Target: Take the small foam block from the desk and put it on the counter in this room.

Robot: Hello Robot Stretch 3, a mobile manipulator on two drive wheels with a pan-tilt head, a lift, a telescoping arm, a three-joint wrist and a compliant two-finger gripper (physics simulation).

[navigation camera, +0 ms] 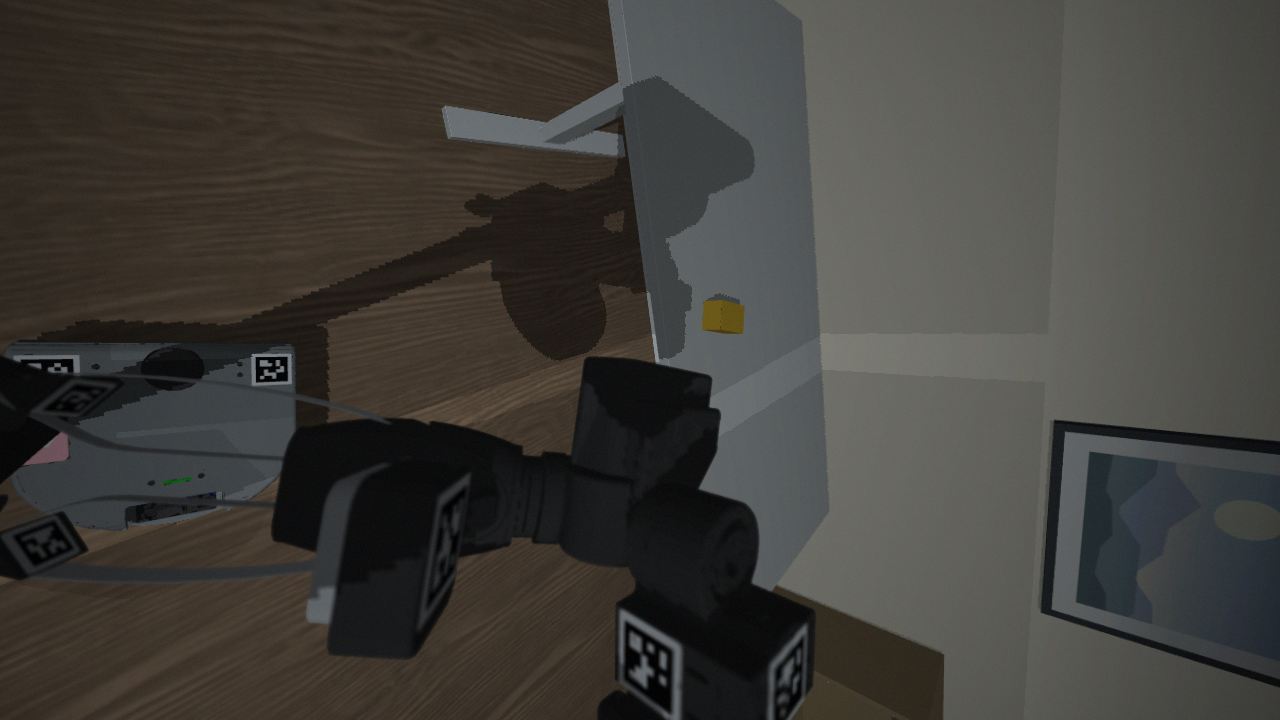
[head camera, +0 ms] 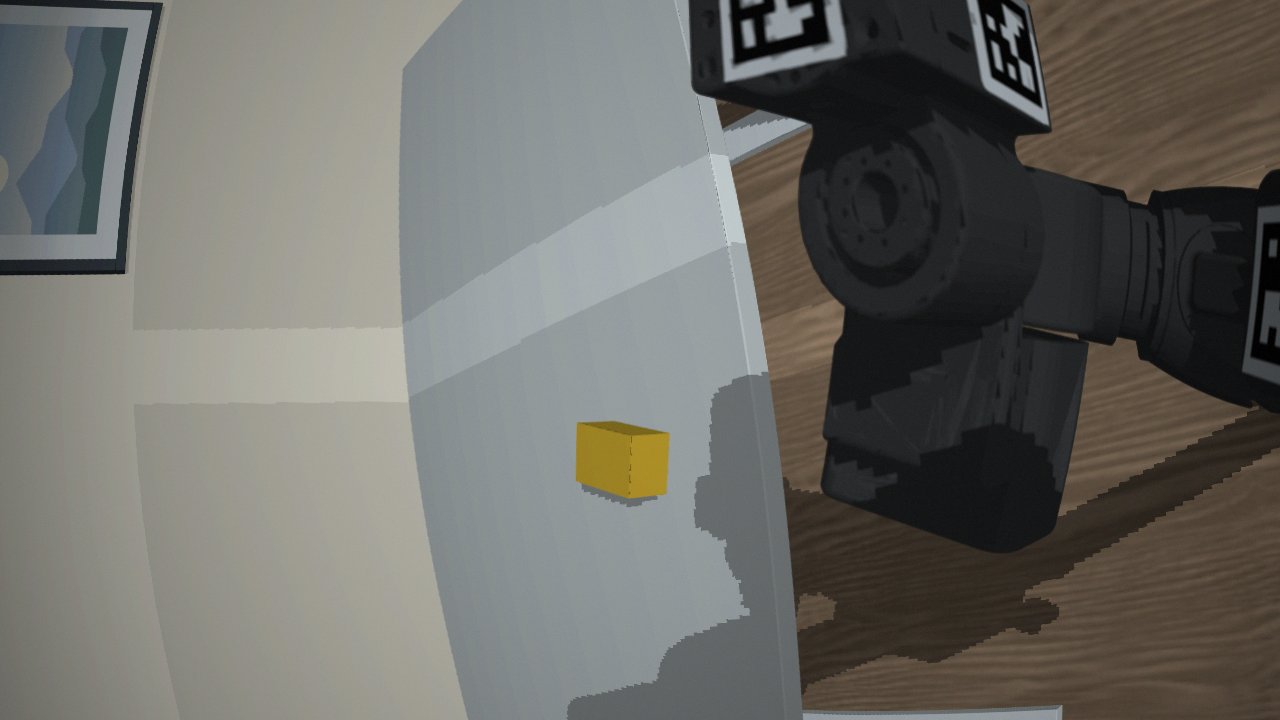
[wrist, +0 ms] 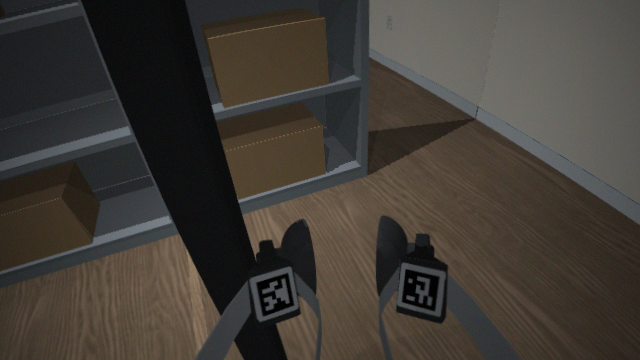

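Seen in the pictures: robot's base, origin of the base link: (navigation camera: pixel 173 366).
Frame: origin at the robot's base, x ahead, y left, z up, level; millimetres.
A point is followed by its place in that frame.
The small foam block (head camera: pixel 617 459) {x 115, y -774, z 766 mm} (navigation camera: pixel 723 317) {x 115, y -763, z 766 mm} is yellow and sits on the pale grey desk (head camera: pixel 537 573) {x 290, y -1010, z 721 mm} (navigation camera: pixel 774 223) {x 376, y -1070, z 721 mm}, a little in from its front edge. My gripper (wrist: pixel 343 244) {x 17, y 80, z 933 mm} (navigation camera: pixel 35 470) is open, with a gap between the two fingertips and floor showing through it in the wrist view. In the navigation view its fingers are at the left edge, over my base and on the far side of the wrist from the desk. The head view shows my wrist joints beside the desk's front edge, with the fingers out of frame. The counter does not show in these views.
A grey shelf unit (wrist: pixel 364 110) holding brown boxes (wrist: pixel 270 60) stands beyond the fingers. A black upright bar (wrist: pixel 165 125) crosses the wrist view. A desk leg (navigation camera: pixel 501 125) reaches over the floor. A brown box (navigation camera: pixel 872 635) {x -921, y -1602, z 863 mm} stands past the desk's end. A picture (head camera: pixel 62 134) {x -361, y -1514, z 1438 mm} (navigation camera: pixel 1163 537) {x -359, y -1513, z 1471 mm} hangs on the wall.
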